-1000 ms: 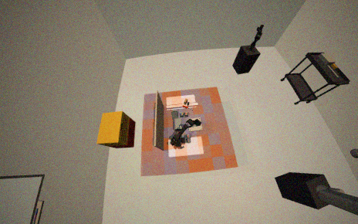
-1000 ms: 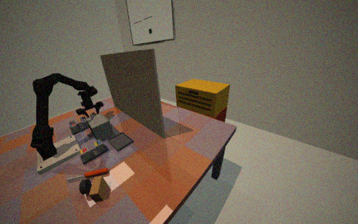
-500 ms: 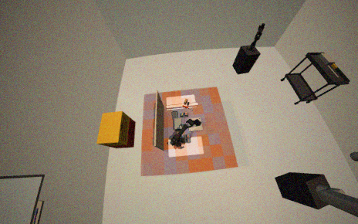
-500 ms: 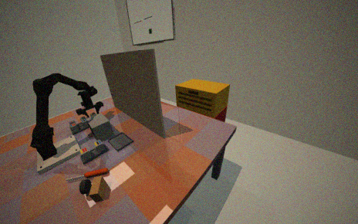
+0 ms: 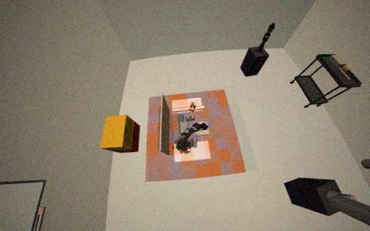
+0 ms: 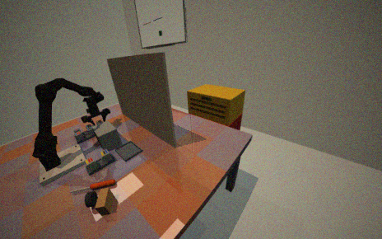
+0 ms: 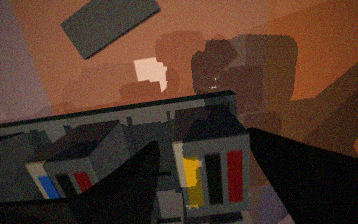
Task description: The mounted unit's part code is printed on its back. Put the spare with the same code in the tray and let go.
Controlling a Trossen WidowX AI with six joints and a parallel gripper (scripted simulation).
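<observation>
Now: gripper tip 60 mm to the left of the spare, 20 mm below it and 10 mm past it. Round my gripper tip: flat dark tray (420 mm to the right, 30 mm behind, 10 mm below); tall grey panel (270 mm to the right, 210 mm above, 180 mm ahead); grey mounted unit (230 mm to the right, 50 mm behind, 30 mm above).
</observation>
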